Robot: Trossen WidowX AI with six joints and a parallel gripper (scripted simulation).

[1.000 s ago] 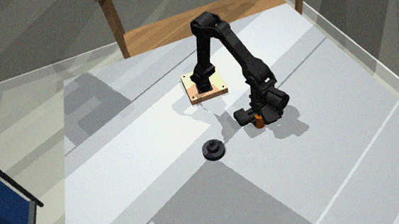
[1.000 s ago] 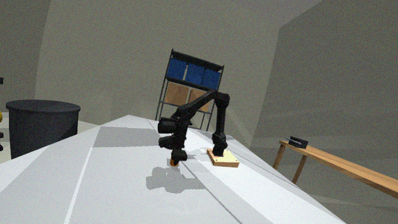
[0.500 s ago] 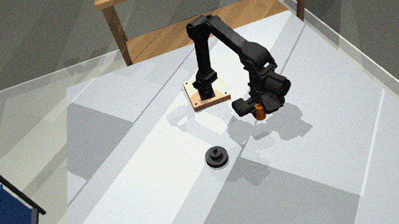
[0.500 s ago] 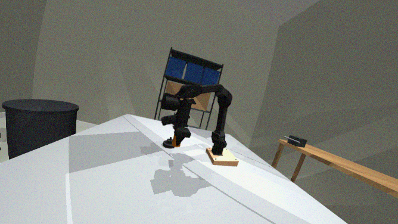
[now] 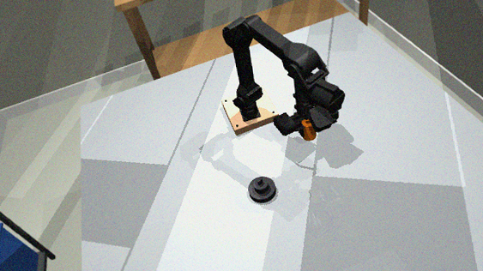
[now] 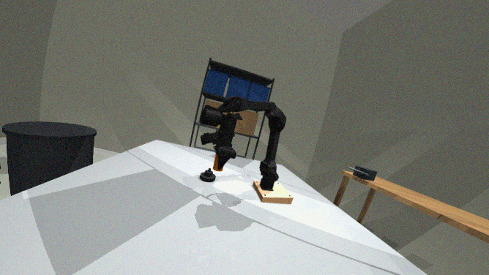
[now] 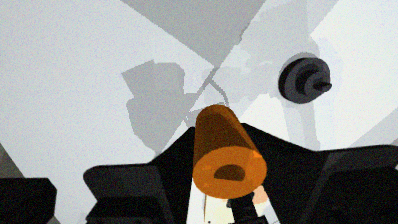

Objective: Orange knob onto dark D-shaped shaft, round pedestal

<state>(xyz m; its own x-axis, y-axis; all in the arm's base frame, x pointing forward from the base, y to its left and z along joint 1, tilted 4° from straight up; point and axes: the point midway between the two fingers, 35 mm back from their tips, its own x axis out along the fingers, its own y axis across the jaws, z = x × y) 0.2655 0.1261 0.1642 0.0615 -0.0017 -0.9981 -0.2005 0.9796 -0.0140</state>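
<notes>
My gripper tip is 40 mm short of the dark round pedestal, 180 mm to the left of it and 110 mm above it. From my gripper tip the other things lie so: orange knob (20 mm above).
</notes>
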